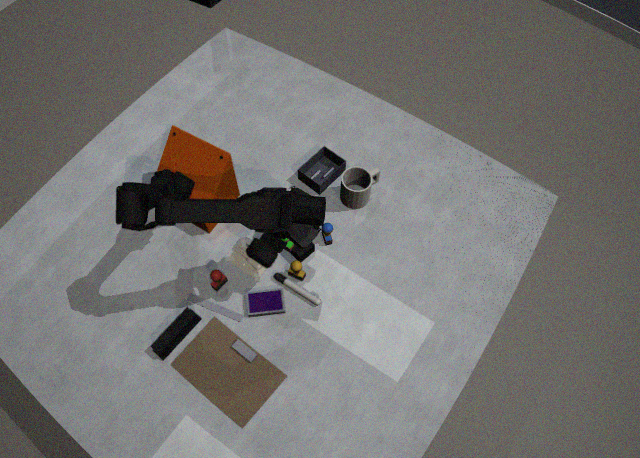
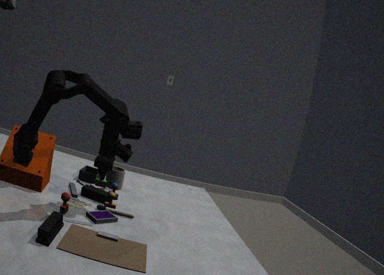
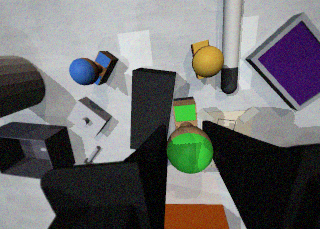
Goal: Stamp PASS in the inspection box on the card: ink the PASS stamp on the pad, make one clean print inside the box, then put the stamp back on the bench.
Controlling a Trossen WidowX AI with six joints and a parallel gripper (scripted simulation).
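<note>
Right now the purple ink pad is 2 cm ahead of my gripper tip, 13 cm to the right of it and 10 cm below it. From my gripper tip the other things lie so: black block: 2 cm behind, 4 cm to the left, 8 cm below; then green-knobbed stamp: 1 cm below; then yellow stamp: 4 cm ahead, 3 cm to the right, 8 cm below.
</note>
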